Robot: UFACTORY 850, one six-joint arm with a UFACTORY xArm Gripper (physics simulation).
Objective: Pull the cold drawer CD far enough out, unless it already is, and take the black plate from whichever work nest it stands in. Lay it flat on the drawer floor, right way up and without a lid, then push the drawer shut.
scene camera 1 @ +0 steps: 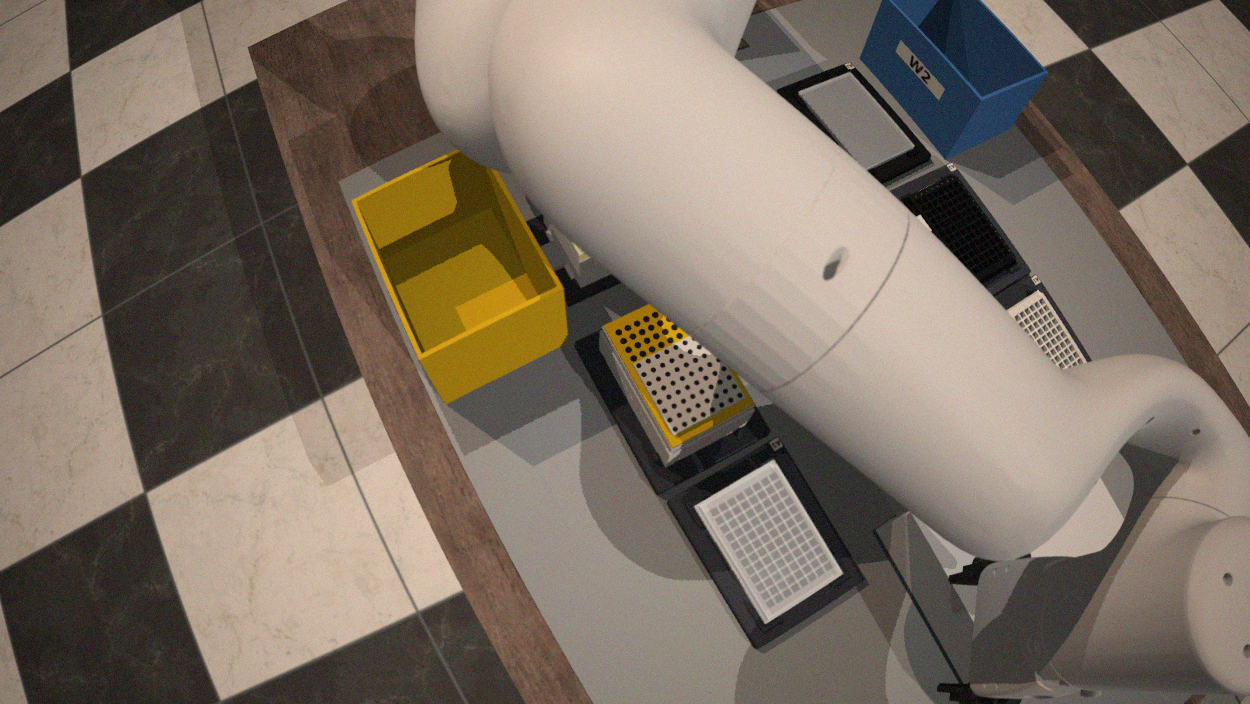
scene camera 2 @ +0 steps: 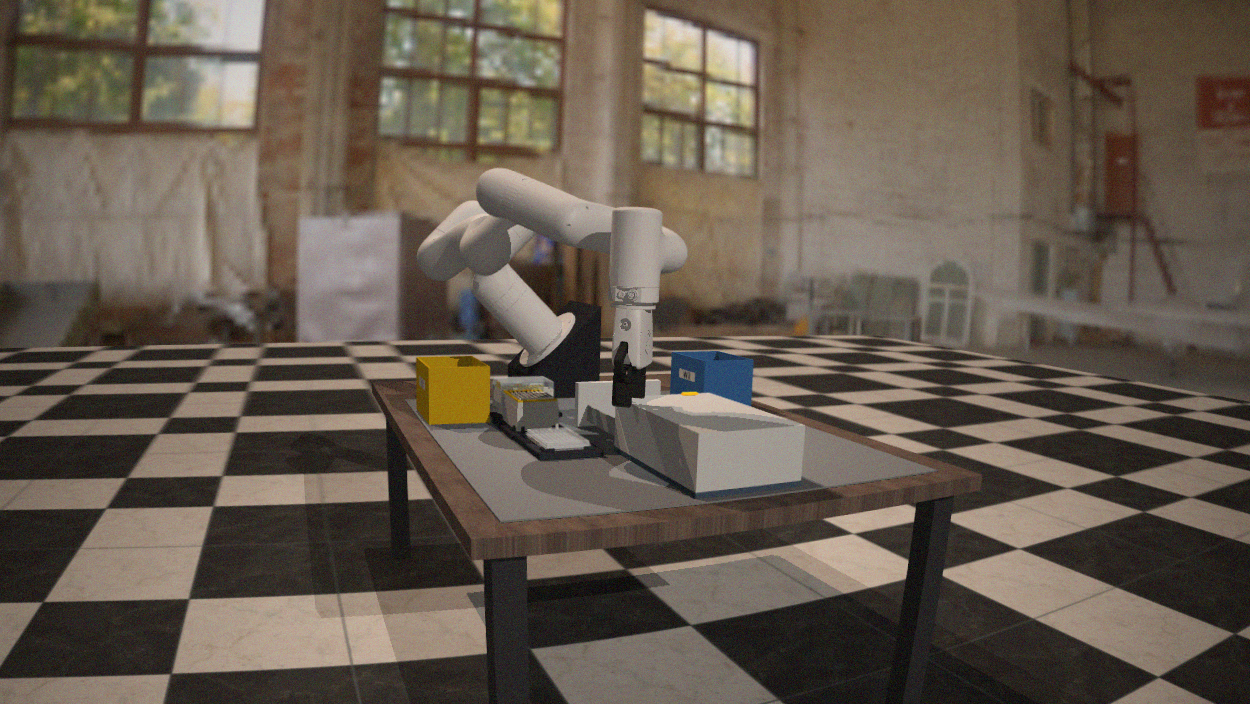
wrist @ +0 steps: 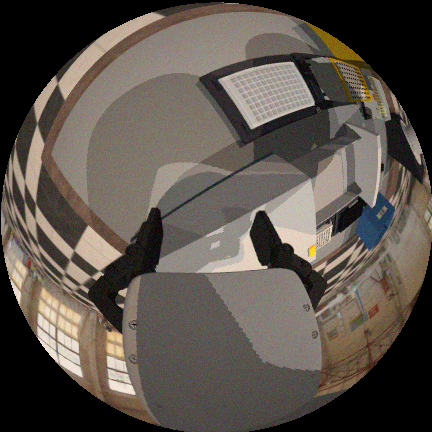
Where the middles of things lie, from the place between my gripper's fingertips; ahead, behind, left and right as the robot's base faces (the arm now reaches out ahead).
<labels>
Right now my hand is 31 cm past the black plate [scene camera 1: 953, 215], 32 cm to the right of it and 9 cm above it.
</labels>
